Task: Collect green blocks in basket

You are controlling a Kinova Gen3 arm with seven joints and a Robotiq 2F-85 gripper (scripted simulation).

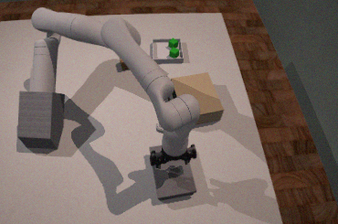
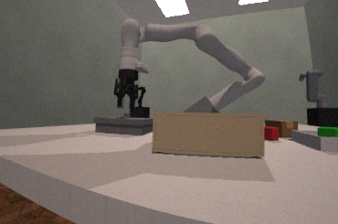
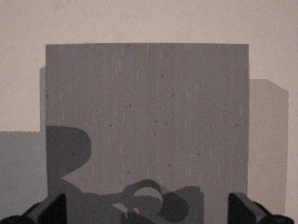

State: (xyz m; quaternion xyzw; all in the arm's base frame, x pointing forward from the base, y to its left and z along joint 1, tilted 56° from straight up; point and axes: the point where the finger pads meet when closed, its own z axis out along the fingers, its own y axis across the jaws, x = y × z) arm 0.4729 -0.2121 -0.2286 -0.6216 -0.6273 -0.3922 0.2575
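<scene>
My gripper is now 130 mm past the cardboard box, 560 mm to the right of it and 60 mm above it. From my hand the other things lie so: metal box (70 mm below); light wooden cabinet (120 mm ahead, 300 mm to the left, 60 mm below); red block (20 mm behind, 490 mm to the left, 70 mm below).
</scene>
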